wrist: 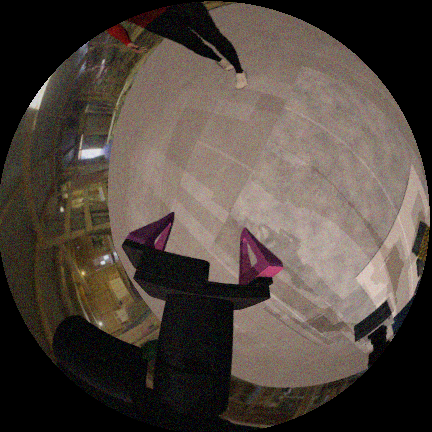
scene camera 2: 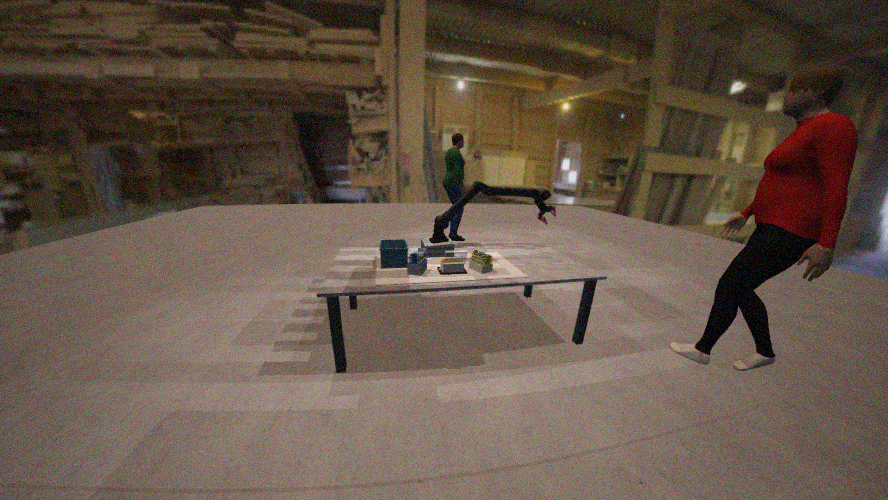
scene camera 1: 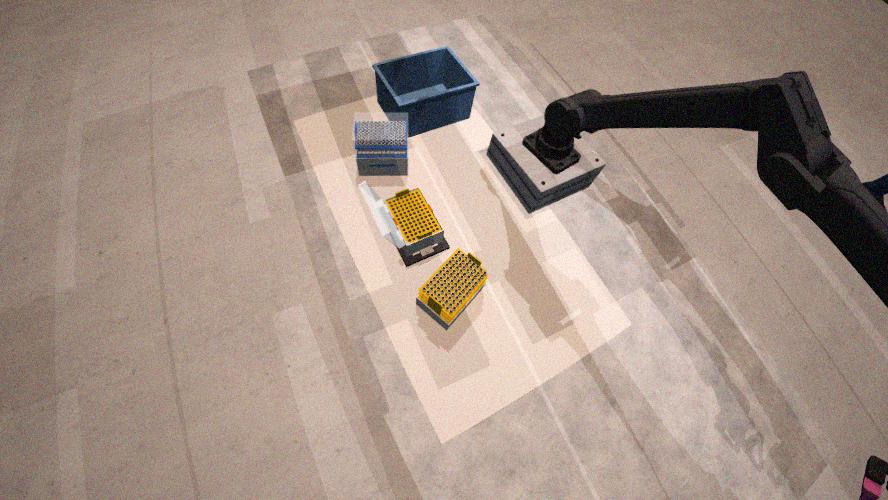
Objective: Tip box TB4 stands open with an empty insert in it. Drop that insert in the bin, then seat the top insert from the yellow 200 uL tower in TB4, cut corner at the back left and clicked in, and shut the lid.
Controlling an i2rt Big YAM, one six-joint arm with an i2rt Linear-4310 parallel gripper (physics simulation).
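Note:
Tip box TB4 (scene camera 1: 430, 242) (scene camera 2: 453, 268) stands on a dark base, its clear lid (scene camera 1: 380, 212) open to the left in scene camera 1. A yellow insert (scene camera 1: 414, 215) with empty-looking holes sits in it. The yellow tower (scene camera 1: 452, 285) (scene camera 2: 480, 260) stands beside TB4, turned at an angle, with a stack of yellow inserts on a grey base. The blue bin (scene camera 1: 442, 111) (scene camera 2: 393, 254) stands at the far end. My gripper (scene camera 2: 548, 215) (wrist: 208, 222) is open and empty, high and well away from the boxes. The insert's cut corner is too small to tell.
A blue and grey tip rack (scene camera 1: 381, 162) (scene camera 2: 416, 267) stands between the bin and TB4. The arm's base block (scene camera 1: 531, 186) stands right of the boxes in scene camera 1. A person in red (scene camera 2: 807, 180) stands beyond the table's right end; one in green (scene camera 2: 454, 164) stands behind the arm.

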